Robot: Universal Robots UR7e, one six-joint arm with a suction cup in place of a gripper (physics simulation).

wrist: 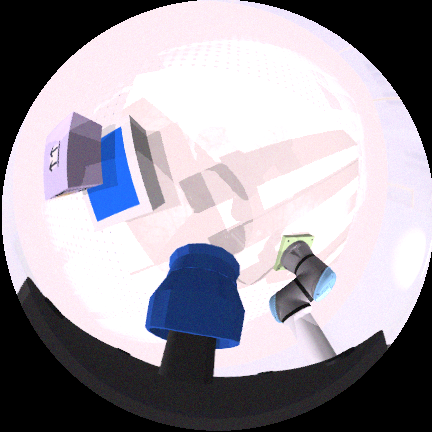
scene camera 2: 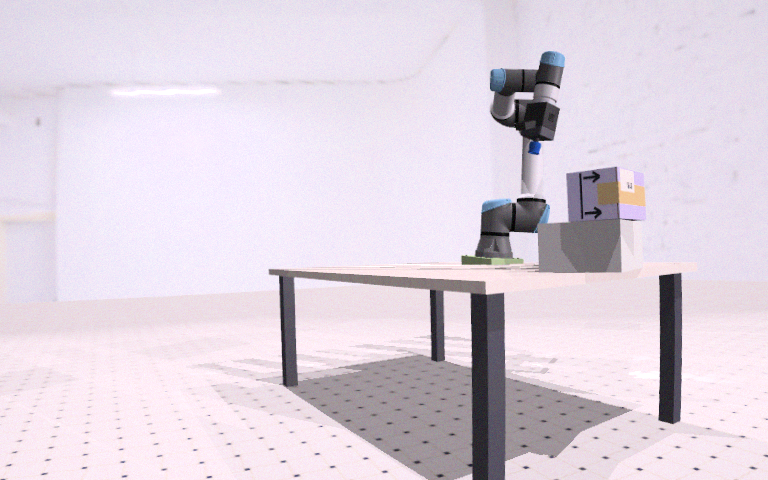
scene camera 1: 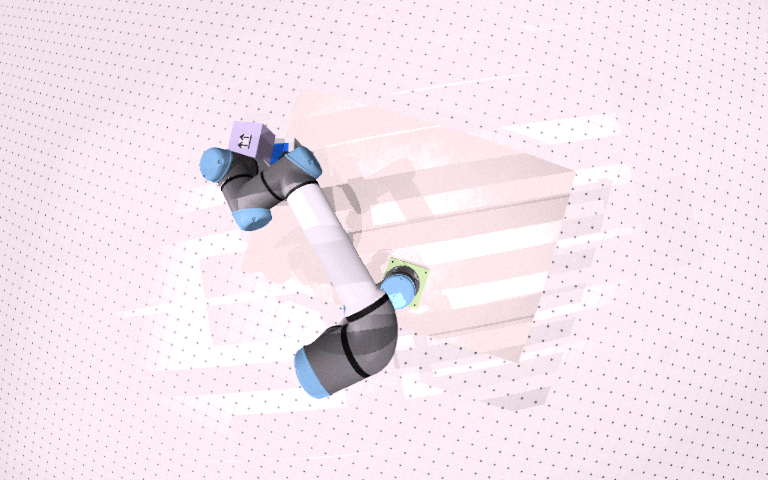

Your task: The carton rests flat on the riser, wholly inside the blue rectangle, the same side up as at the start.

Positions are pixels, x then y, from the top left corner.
Scene:
carton: wrist; scene camera 2 610, 193; scene camera 1
same spot on carton: [wrist: 72, 160] = [scene camera 1: 259, 151]

